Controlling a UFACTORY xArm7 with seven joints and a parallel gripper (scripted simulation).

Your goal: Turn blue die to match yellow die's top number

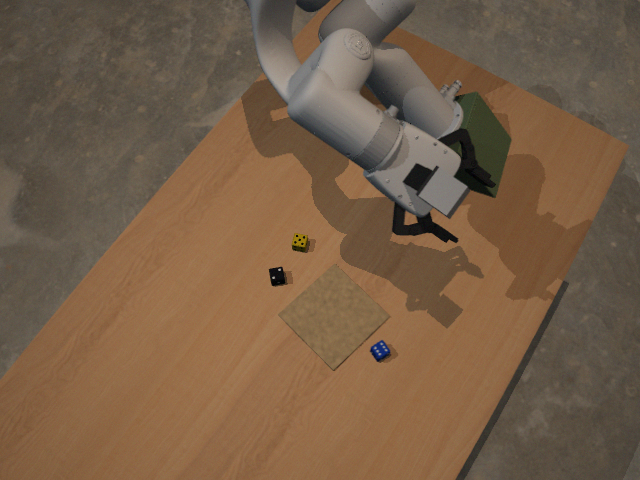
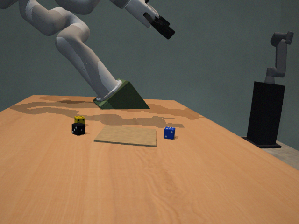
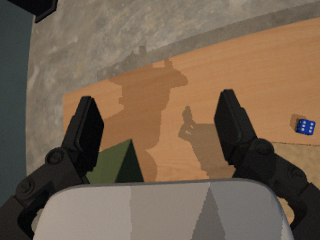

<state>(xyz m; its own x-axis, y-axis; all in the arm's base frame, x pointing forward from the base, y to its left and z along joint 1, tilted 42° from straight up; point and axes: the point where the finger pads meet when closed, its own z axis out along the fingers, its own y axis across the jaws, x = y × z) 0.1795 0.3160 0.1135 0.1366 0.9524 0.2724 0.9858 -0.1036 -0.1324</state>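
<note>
The yellow die lies 9 cm ahead of my hand, 24 cm to the right of it and 28 cm below it. The rest, counted from my hand: black die (17 cm ahead, 23 cm to the right, 28 cm below); then tan mat (16 cm ahead, 11 cm to the right, 29 cm below); then blue die (16 cm ahead, 28 cm below).
</note>
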